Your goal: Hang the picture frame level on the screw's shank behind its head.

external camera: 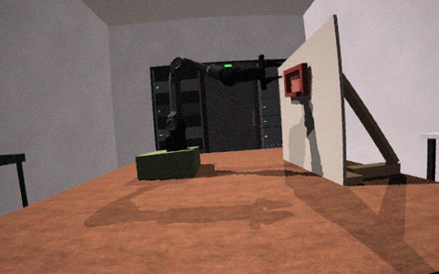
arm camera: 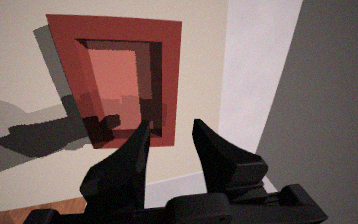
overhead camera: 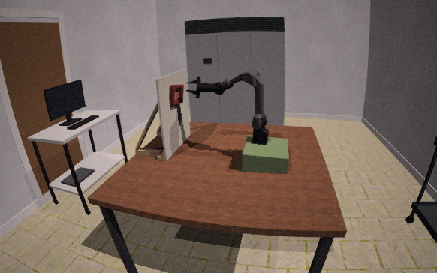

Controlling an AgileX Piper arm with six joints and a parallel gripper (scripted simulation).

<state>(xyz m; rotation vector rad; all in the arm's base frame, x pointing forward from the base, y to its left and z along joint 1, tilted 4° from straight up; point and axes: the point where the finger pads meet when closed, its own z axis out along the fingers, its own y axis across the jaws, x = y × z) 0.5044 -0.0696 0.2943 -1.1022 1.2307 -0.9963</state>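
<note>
Now: hand 8 cm short of the red picture frame, 5 cm above it and 2 cm to the right of it. The rest, counted from my hand: beige board 17 cm below, 10 cm ahead, 2 cm to the left.
</note>
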